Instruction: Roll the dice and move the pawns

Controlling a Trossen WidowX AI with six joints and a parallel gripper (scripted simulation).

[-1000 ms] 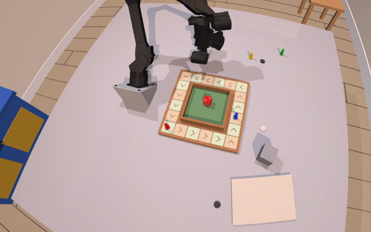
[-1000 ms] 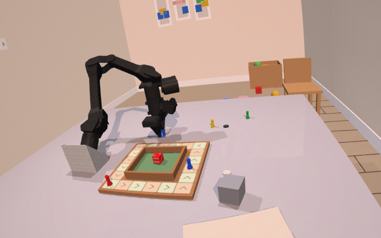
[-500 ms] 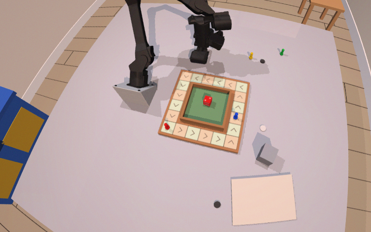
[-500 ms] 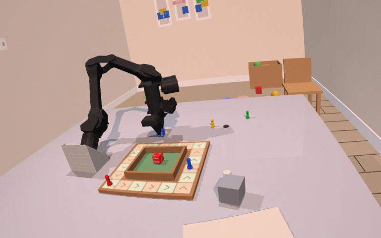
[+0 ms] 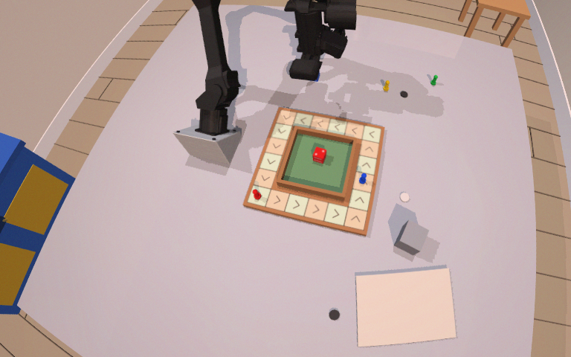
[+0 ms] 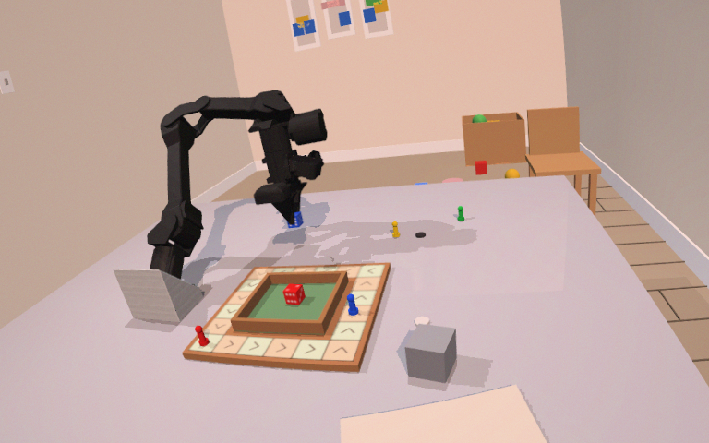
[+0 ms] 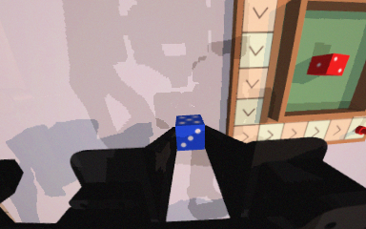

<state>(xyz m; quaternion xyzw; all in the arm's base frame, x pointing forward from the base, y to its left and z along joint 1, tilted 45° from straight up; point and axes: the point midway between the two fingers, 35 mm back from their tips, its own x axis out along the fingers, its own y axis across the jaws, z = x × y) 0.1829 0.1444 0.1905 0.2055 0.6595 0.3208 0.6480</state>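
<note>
The red pawn is 330 mm to the right of my gripper tip, 50 mm below it and 10 mm behind it. From my gripper tip the other things lie so: blue pawn: 210 mm to the right, 200 mm ahead, 50 mm below; green pawn: 320 mm ahead, 180 mm to the left, 60 mm below; yellow pawn: 180 mm ahead, 100 mm to the left, 60 mm below.
</note>
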